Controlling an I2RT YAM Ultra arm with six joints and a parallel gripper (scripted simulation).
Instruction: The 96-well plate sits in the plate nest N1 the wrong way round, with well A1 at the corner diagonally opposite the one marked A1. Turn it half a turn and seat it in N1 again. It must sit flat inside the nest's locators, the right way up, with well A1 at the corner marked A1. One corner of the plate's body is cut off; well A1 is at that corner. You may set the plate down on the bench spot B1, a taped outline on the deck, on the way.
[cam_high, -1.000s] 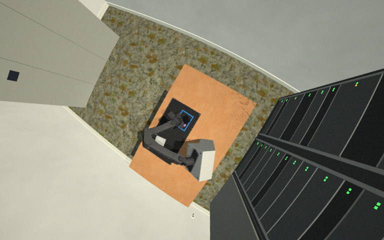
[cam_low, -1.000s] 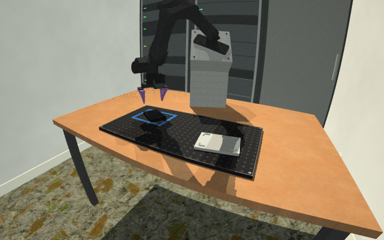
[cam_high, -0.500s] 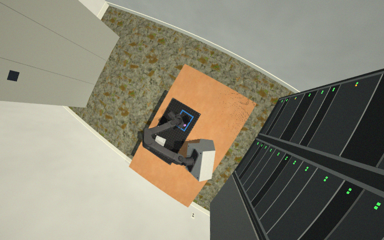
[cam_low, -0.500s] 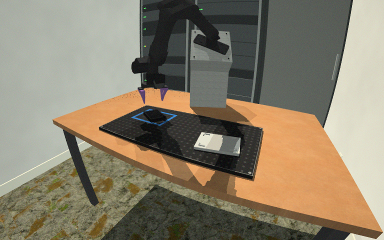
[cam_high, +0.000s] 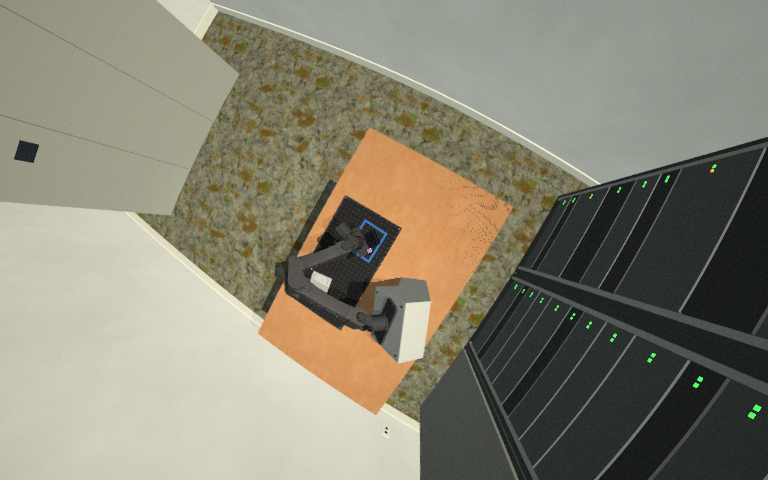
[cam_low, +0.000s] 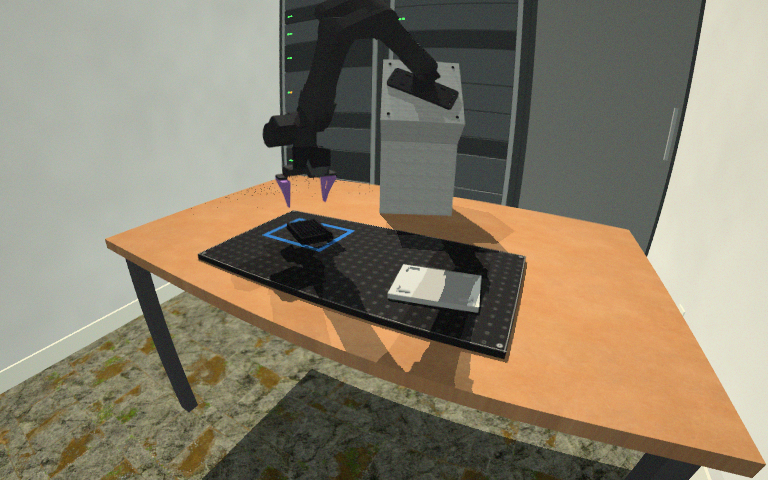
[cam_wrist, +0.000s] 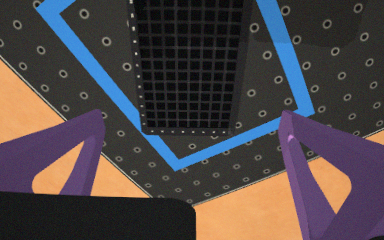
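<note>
Now: the black 96-well plate 80 mm below my hand. Also, from my hand: plate nest N1 (20 mm ahead, 400 mm to the left, 80 mm below); A1 mark (40 mm ahead, 490 mm to the left, 80 mm below).
</note>
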